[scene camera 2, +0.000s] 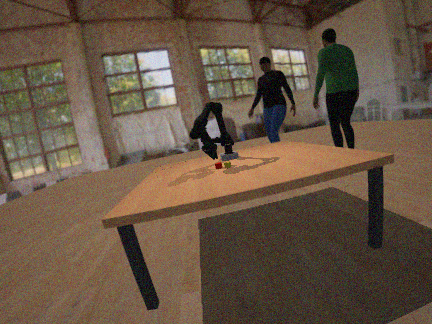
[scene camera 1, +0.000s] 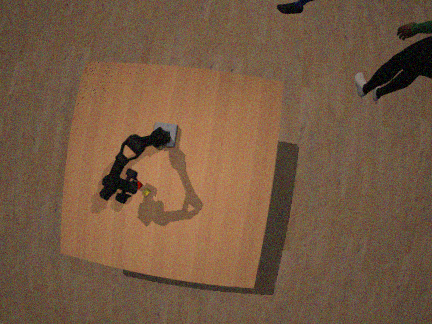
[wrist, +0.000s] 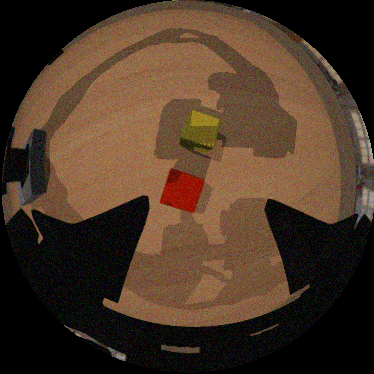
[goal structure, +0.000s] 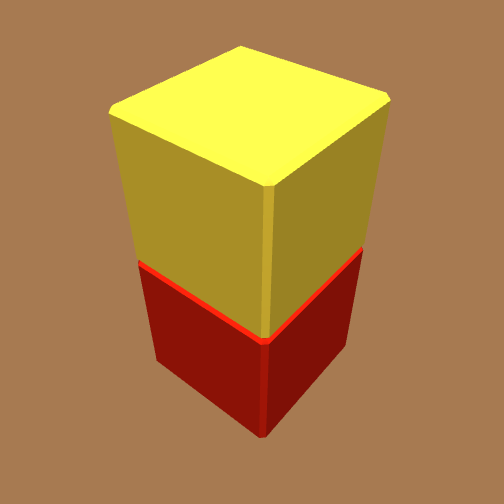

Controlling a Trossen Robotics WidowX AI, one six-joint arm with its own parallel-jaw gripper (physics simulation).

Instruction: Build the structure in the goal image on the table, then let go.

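Seen in the pictures: gripper, fingertip midpoint: [scene camera 2: 216, 159] [wrist: 210, 203]; arm's base at its link origin: [scene camera 2: 229, 153] [scene camera 1: 164, 137] [wrist: 23, 165].
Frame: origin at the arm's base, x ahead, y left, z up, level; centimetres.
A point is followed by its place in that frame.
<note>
A red cube [scene camera 1: 140, 185] {x 26.4, y -15.7, z -1.1 cm} [scene camera 2: 218, 165] {x 27.9, y -17.9, z -2.1 cm} [wrist: 182, 191] {x 26.3, y -17.4, z -1.0 cm} rests on the table [scene camera 1: 220, 200] {x 37.4, y 29.5, z -4.3 cm} [scene camera 2: 320, 165] {x 78.8, y 16.3, z -4.3 cm}. A yellow cube [scene camera 1: 146, 193] {x 31.1, y -12.4, z -1.0 cm} [scene camera 2: 228, 164] {x 32.3, y -12.7, z -2.2 cm} [wrist: 201, 131] {x 30.2, y -13.1, z -1.0 cm} rests beside it, with a small gap between them. In the wrist view the yellow cube is farther from the fingers, partly in shadow. My gripper [scene camera 1: 129, 187] {x 27.7, y -18.6, z 2.1 cm} [scene camera 2: 215, 158] {x 27.7, y -18.6, z 2.1 cm} [wrist: 210, 203] {x 27.7, y -18.6, z 2.1 cm} is wide open and empty, above the table near the red cube. In the wrist view the red cube shows just ahead of the space between the fingertips, closer to the left finger.
The arm's grey base plate [scene camera 1: 173, 136] {x -0.1, y 5.3, z -0.2 cm} [scene camera 2: 230, 156] {x 4.4, y -0.9, z -2.0 cm} [wrist: 35, 167] {x 4.1, y -2.7, z -1.8 cm} sits on the table behind the cubes. Arm shadows fall around the cubes. A person in a green top [scene camera 2: 341, 67] and a person in a black top [scene camera 2: 273, 90] stand beyond the table.
</note>
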